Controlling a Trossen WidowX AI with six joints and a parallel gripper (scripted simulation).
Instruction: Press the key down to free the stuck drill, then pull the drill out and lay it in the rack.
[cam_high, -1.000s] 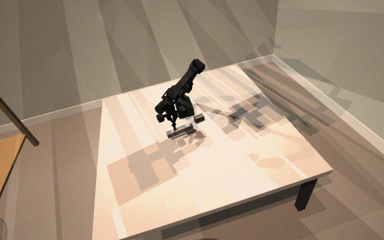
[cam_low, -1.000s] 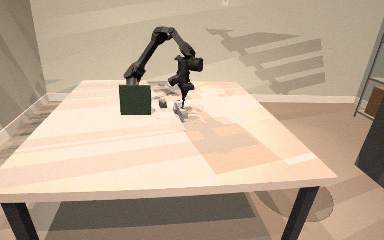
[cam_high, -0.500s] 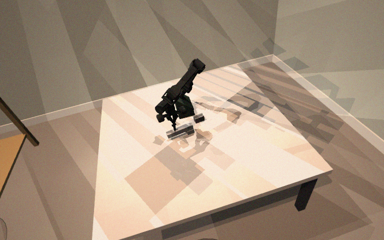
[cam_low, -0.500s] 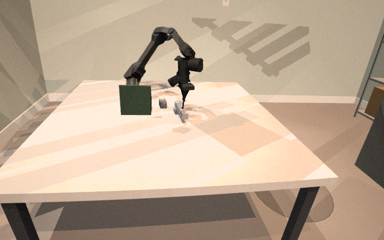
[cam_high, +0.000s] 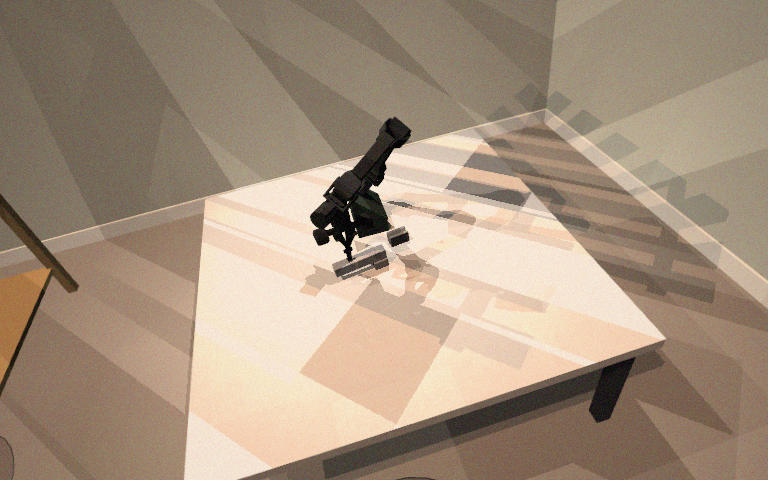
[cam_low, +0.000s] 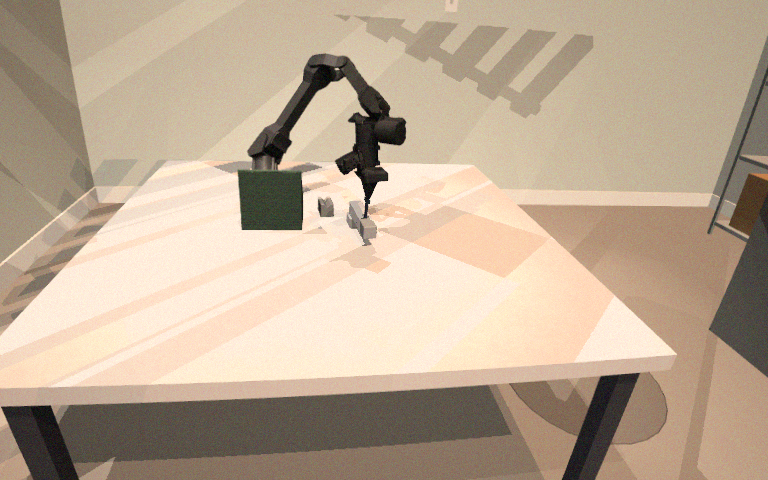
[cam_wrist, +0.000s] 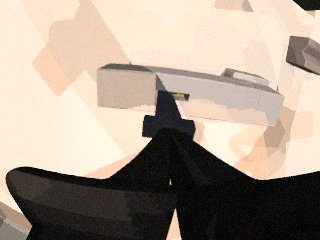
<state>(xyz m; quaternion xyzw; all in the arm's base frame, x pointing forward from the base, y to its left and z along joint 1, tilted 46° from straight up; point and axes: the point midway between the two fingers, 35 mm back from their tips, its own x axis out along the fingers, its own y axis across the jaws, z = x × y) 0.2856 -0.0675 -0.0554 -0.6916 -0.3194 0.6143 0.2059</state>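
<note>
The key is 3 cm below my gripper tip. From my gripper tip the other things lie so: grey holder block (8 cm below, 3 cm to the left, 1 cm behind); rack (18 cm to the left, 12 cm behind, 10 cm below); drill (7 cm below, 5 cm to the left, 2 cm behind).
</note>
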